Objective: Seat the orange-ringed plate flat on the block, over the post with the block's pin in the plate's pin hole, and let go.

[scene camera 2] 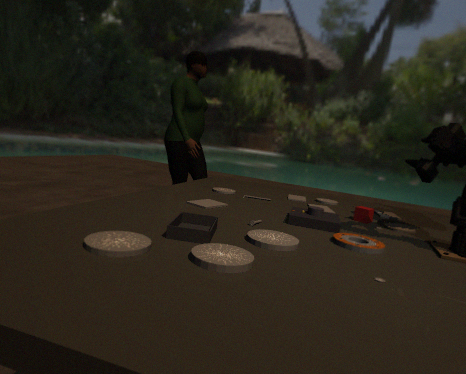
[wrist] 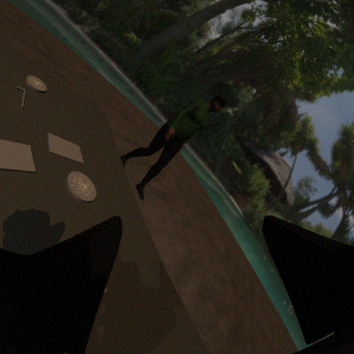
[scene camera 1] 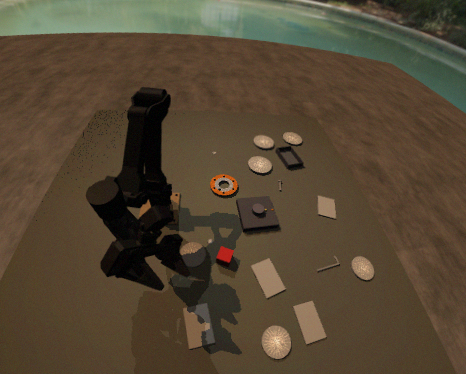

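The orange-ringed plate [scene camera 1: 215, 186] [scene camera 2: 343, 241] lies flat on the table, apart from the block. The dark square block [scene camera 1: 247, 220] [scene camera 2: 326, 223] lies beside it with its round post [scene camera 1: 258, 209] [scene camera 2: 315, 210] uncovered. Small gold-orange marks show beside the post; which is the pin is too small to tell. My gripper [scene camera 1: 183, 283] [scene camera 2: 416, 171] [wrist: 194, 224] is open and empty, raised above the table. In scene camera 1 it appears to the lower left of plate and block. Neither plate nor block shows in the wrist view.
A red cube [scene camera 1: 225, 254] [scene camera 2: 363, 214] stands near the block. A dark open tray [scene camera 1: 298, 165] [scene camera 2: 191, 235], a small bolt [scene camera 1: 280, 185], a bent rod [scene camera 1: 328, 265], several pale discs and several flat tiles lie around. A person [scene camera 2: 187, 117] [wrist: 187, 122] stands beyond the table.
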